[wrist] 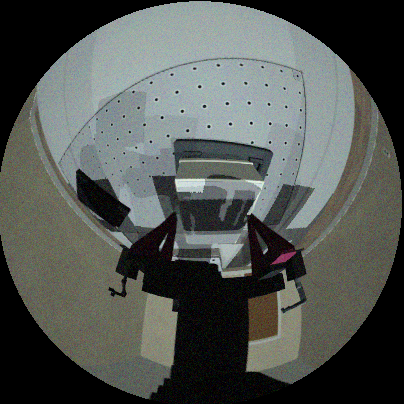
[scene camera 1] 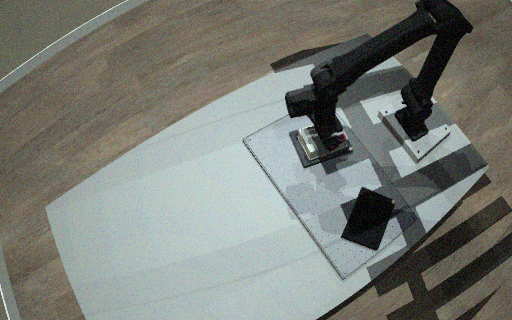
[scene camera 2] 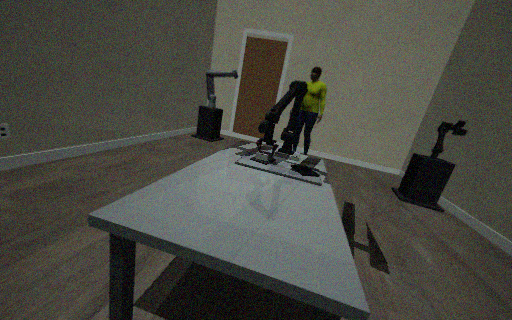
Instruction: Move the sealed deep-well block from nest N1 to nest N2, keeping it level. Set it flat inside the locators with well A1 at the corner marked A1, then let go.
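Places are measured from the arm's base along level axes (x left, y up, z ahead), in millimetres.
Pixels of known places: gripper, between the fingertips: [wrist: 212, 215] [scene camera 1: 324, 137] [scene camera 2: 265, 153]; arm's base, origin of its link: [scene camera 1: 411, 124] [scene camera 2: 285, 152].
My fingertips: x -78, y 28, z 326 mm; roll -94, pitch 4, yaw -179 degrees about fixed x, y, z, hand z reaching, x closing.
Note:
Ahead of a thing's pixels: the offset from my fingertips to its top centre. Level surfaces: height alone.
The sealed deep-well block {dx -3, dy +12, dz -1 mm} [scene camera 1: 310, 142] [wrist: 215, 212] is a pale box with a shiny top. It sits in the dark nest N1 {dx -9, dy -29, dz -2 mm} [scene camera 1: 314, 163] [wrist: 225, 147] and looks level. My gripper [scene camera 1: 336, 142] [wrist: 212, 215] is open and empty. In the wrist view its dark red fingers stand apart at the left and right of the block's near end; contact with the sides cannot be made out. Nest N2 {dx +274, dy -29, dz -9 mm} [scene camera 1: 369, 218] [scene camera 2: 305, 170] [wrist: 102, 199] is a black rectangle, turned at an angle to N1. Its locators and the A1 marks cannot be made out.
Both nests stand on a thin perforated board {dx +117, dy -46, dz +22 mm} [scene camera 1: 345, 262] [wrist: 227, 103] on the white table {dy -60 mm} [scene camera 1: 165, 215] [scene camera 2: 225, 225]. The arm's base [scene camera 1: 412, 125] stands on a pale plate [scene camera 1: 422, 150] beside the board. A person [scene camera 2: 313, 97] in yellow stands behind the arm.

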